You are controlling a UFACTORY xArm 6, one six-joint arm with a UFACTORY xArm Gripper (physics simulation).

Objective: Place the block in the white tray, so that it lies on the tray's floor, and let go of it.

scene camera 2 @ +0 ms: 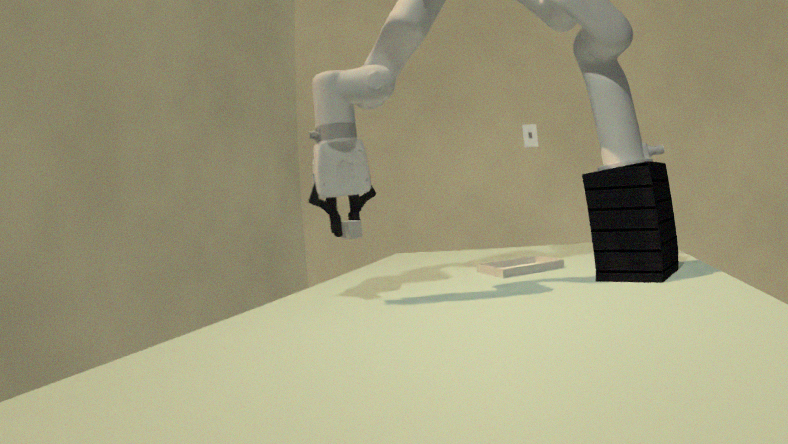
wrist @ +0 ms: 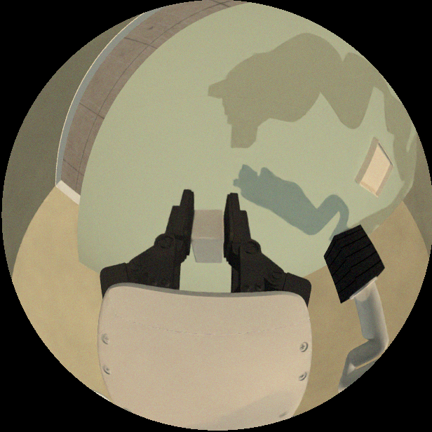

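Where they show: gripper, between the fingertips: (scene camera 2: 346, 235); arm's base, origin of its link: (scene camera 2: 625, 168).
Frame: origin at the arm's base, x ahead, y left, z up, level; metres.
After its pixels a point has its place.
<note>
A small light grey block (scene camera 2: 351, 228) @(z -0.078, x 0.539, y 0.102 m) (wrist: 207, 227) is held between the black fingers of my gripper (scene camera 2: 346, 223) @(z -0.092, x 0.559, y 0.059 m) (wrist: 209, 204), which is shut on it. The block hangs in the air, well above the table. The white tray (scene camera 2: 529, 269) @(z -0.207, x 0.205, y -0.144 m) (wrist: 366, 168), a low open box with a pinkish tint in this light, stands on the table to the right of the gripper in both views. The part of its floor that shows in the wrist view holds no object. The finger nearer the camera hides no large part of the block.
The pale green table (scene camera 2: 441, 364) @(z -0.218, x 0.373, y 0.450 m) (wrist: 150, 150) lies below the gripper, with the arm's shadows on it. The black ribbed pedestal (scene camera 2: 628, 226) @(z -0.111, x 0.027, y 0.074 m) (wrist: 355, 262) under the arm's base stands right of the tray in the scene view. Walls rise behind and at the left.
</note>
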